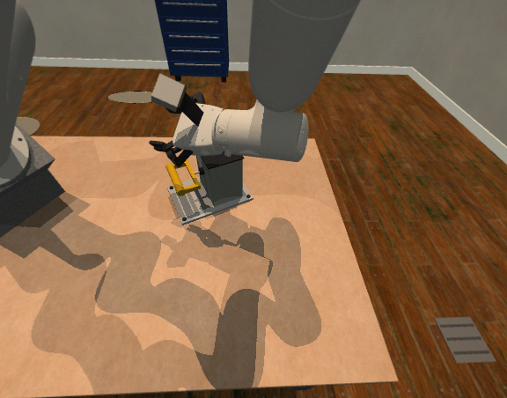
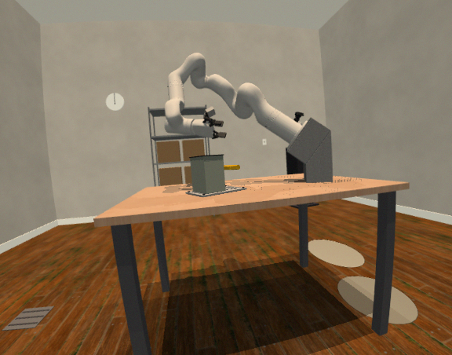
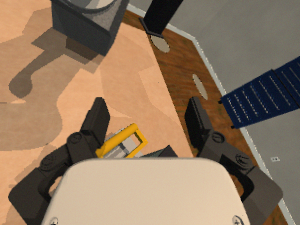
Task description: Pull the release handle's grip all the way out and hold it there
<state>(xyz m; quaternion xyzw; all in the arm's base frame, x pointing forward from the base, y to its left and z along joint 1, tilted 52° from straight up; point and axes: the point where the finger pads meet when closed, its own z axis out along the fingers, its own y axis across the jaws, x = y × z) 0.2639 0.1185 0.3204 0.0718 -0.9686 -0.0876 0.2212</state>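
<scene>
The metal baseplate lies 8 cm ahead of my hand, 7 cm to the left of it and 29 cm below it.
</scene>
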